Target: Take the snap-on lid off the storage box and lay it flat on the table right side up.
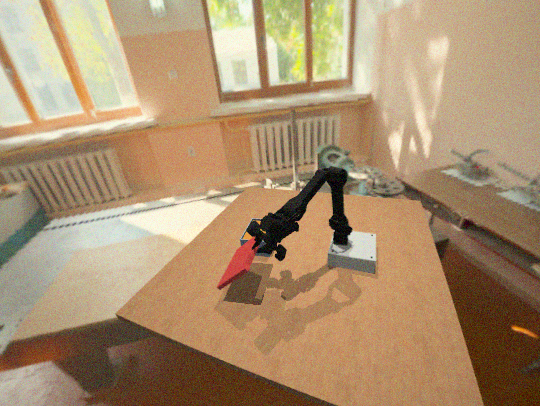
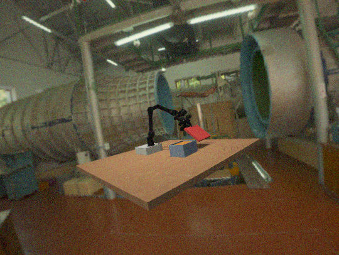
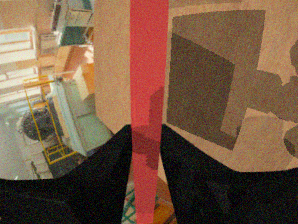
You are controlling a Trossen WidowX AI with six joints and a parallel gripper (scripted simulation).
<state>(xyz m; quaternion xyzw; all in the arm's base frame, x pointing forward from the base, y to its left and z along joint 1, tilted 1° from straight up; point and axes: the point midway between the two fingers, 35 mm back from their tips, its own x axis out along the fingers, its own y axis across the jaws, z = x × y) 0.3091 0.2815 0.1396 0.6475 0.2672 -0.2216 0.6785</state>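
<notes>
Right now my gripper tip is 6 cm short of the red lid, 5 cm above it and 1 cm to the right of it. Also, from my gripper tip: storage box: 27 cm to the right, 14 cm below, 9 cm ahead.
</notes>
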